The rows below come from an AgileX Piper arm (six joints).
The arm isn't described. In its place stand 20 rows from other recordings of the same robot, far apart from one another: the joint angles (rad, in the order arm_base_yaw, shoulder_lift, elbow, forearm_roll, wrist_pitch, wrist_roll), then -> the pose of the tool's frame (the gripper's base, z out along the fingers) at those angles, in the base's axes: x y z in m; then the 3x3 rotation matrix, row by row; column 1 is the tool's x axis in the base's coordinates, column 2 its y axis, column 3 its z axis.
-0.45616, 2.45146, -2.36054, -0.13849, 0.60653, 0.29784 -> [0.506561 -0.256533 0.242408], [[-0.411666 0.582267 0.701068], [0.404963 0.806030 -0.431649], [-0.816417 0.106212 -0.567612]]
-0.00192, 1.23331, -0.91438, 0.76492, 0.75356, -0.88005 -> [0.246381 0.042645 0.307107], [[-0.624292 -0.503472 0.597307], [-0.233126 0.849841 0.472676], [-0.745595 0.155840 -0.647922]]
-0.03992, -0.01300, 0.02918, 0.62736, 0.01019, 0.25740 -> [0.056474 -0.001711 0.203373], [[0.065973 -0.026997 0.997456], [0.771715 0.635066 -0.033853], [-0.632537 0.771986 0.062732]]
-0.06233, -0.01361, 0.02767, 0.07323, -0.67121, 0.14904 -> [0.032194 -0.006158 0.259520], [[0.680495 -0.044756 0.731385], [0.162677 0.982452 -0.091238], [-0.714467 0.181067 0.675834]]
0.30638, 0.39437, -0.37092, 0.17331, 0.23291, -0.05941 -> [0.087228 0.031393 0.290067], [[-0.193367 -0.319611 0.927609], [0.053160 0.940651 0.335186], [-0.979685 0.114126 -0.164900]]
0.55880, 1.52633, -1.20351, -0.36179, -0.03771, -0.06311 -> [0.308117 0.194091 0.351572], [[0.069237 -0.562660 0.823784], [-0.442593 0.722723 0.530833], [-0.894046 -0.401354 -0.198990]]
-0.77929, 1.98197, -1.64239, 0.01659, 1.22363, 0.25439 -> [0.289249 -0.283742 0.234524], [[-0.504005 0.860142 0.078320], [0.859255 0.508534 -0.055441], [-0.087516 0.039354 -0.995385]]
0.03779, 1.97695, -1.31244, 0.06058, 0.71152, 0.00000 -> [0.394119 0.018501 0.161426], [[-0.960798 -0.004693 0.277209], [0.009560 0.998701 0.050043], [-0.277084 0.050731 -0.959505]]
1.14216, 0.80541, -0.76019, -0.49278, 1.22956, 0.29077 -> [0.084861 0.088097 0.311682], [[-0.459382 -0.690344 0.558922], [-0.762489 0.629251 0.150514], [-0.455609 -0.357028 -0.815445]]
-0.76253, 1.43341, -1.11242, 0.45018, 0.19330, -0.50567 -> [0.245195 -0.223711 0.335326], [[-0.326220 0.613594 0.719084], [0.225126 0.789241 -0.571329], [-0.918095 -0.024495 -0.395602]]
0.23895, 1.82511, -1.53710, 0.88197, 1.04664, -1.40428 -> [0.367592 0.152145 0.299977], [[-0.161167 -0.963963 0.211662], [-0.618519 0.265778 0.739457], [-0.769064 -0.011741 -0.639064]]
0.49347, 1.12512, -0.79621, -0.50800, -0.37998, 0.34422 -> [0.213228 0.133328 0.364193], [[0.164699 -0.607632 0.776954], [-0.059467 0.780161 0.622746], [-0.984550 -0.148769 0.092357]]
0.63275, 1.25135, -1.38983, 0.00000, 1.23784, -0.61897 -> [0.190055 0.139374 0.403614], [[-0.213841 -0.878398 0.427421], [-0.876303 0.365850 0.313443], [-0.431700 -0.307524 -0.847977]]
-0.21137, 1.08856, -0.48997, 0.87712, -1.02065, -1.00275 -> [0.181507 -0.099950 0.307533], [[-0.072851 0.819062 0.569061], [-0.314406 0.522623 -0.792474], [-0.946489 -0.236649 0.219444]]
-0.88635, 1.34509, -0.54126, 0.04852, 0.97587, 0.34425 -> [0.108391 -0.127044 0.168494], [[-0.302698 0.952013 -0.045229], [0.944575 0.305985 0.118957], [0.127088 -0.006714 -0.991869]]
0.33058, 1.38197, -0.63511, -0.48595, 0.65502, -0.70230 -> [0.219825 0.048065 0.188371], [[-0.205786 -0.904787 0.372843], [-0.973433 0.150170 -0.172852], [0.100404 -0.398508 -0.911653]]
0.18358, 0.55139, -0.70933, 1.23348, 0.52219, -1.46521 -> [0.088297 0.059957 0.390588], [[0.225337 -0.583593 0.780155], [-0.205229 0.754351 0.623567], [-0.952420 -0.300623 0.050213]]
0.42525, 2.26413, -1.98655, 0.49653, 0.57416, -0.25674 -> [0.470686 0.239013 0.232529], [[-0.681330 -0.468995 0.561990], [-0.128952 0.832669 0.538549], [-0.720529 0.294459 -0.627800]]
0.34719, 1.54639, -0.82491, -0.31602, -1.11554, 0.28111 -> [0.296951 0.134464 0.314239], [[0.336757 -0.614118 0.713760], [0.262654 0.789214 0.555116], [-0.904217 0.000532 0.427074]]
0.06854, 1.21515, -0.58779, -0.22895, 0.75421, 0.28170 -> [0.190419 -0.001103 0.204926], [[-0.952603 0.085023 0.292092], [0.046716 0.989646 -0.135713], [-0.300606 -0.115636 -0.946712]]
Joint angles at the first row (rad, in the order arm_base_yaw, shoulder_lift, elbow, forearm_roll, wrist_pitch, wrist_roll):
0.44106 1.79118 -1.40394 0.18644 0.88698 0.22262
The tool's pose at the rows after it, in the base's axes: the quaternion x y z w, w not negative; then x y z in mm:
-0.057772, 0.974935, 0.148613, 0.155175, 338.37, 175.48, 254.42
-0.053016, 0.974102, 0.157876, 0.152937, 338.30, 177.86, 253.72
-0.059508, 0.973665, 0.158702, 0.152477, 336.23, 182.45, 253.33
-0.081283, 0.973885, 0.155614, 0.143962, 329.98, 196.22, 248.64
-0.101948, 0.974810, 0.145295, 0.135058, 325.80, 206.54, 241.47
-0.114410, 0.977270, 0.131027, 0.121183, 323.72, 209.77, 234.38
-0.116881, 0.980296, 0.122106, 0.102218, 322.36, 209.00, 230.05
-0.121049, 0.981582, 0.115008, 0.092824, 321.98, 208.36, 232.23
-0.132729, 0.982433, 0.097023, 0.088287, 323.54, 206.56, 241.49
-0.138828, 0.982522, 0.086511, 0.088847, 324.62, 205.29, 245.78
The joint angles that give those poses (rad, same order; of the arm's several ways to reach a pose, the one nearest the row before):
0.44107 1.79118 -1.40392 0.20508 0.87587 0.22262
0.44308 1.79433 -1.40392 0.22689 0.87019 0.22262
0.45645 1.79553 -1.40394 0.22623 0.86799 0.22263
0.49729 1.80787 -1.40490 0.21769 0.87132 0.22263
0.52957 1.82619 -1.40602 0.19675 0.87616 0.22262
0.54284 1.84231 -1.40599 0.17523 0.89630 0.22262
0.54283 1.85254 -1.40806 0.17123 0.93070 0.22261
0.54283 1.85477 -1.42297 0.16211 0.96650 0.22261
0.54284 1.85511 -1.46476 0.12510 1.03036 0.22262
0.54284 1.85508 -1.48348 0.10231 1.05616 0.22201

